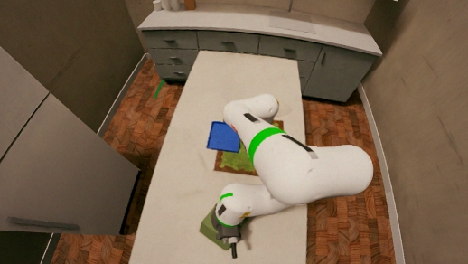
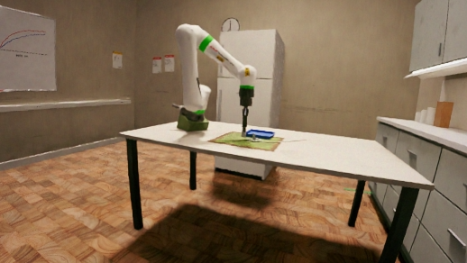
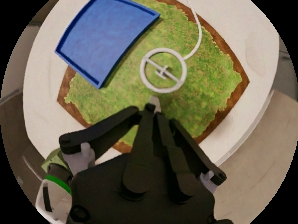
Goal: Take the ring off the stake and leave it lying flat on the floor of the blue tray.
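The green mat lies 30 mm ahead of my hand, 20 mm to the left of it and 60 mm below it. Also, from my hand: blue tray (100 mm ahead, 180 mm to the left, 40 mm below); grey stake (60 mm ahead, 10 mm to the left, 30 mm below).
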